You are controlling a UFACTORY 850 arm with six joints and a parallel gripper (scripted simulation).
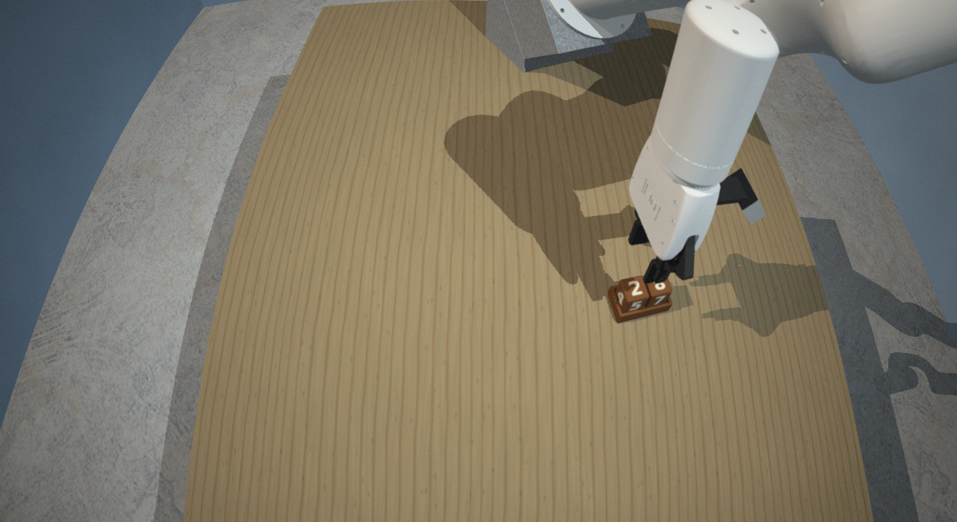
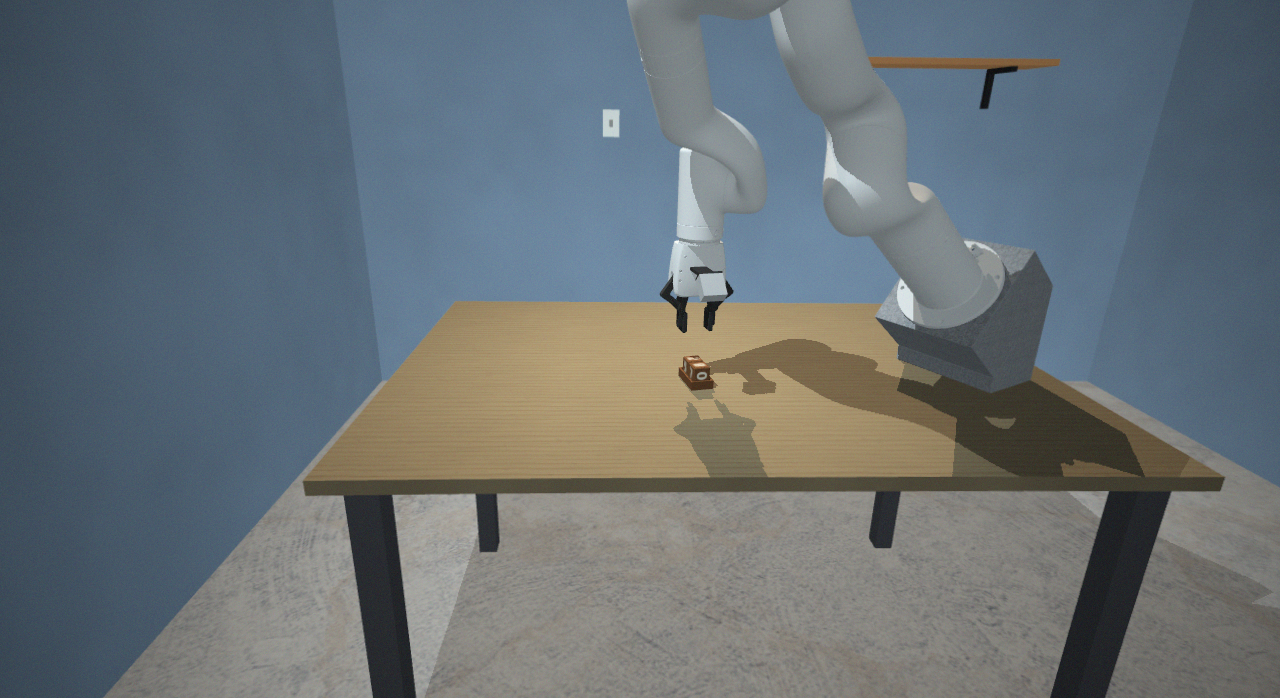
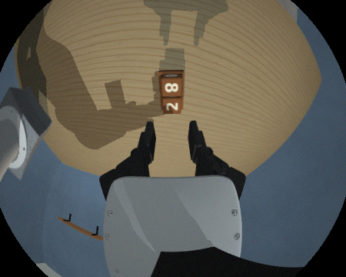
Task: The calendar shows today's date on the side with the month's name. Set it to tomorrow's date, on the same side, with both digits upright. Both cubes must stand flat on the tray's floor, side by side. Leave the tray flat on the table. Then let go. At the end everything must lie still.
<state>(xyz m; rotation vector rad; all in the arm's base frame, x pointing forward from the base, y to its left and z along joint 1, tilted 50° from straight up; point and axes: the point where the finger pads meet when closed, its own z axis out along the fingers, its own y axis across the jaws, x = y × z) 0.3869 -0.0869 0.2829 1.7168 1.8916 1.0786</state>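
My gripper is now 2 cm to the right of the brown tray and 11 cm above it.
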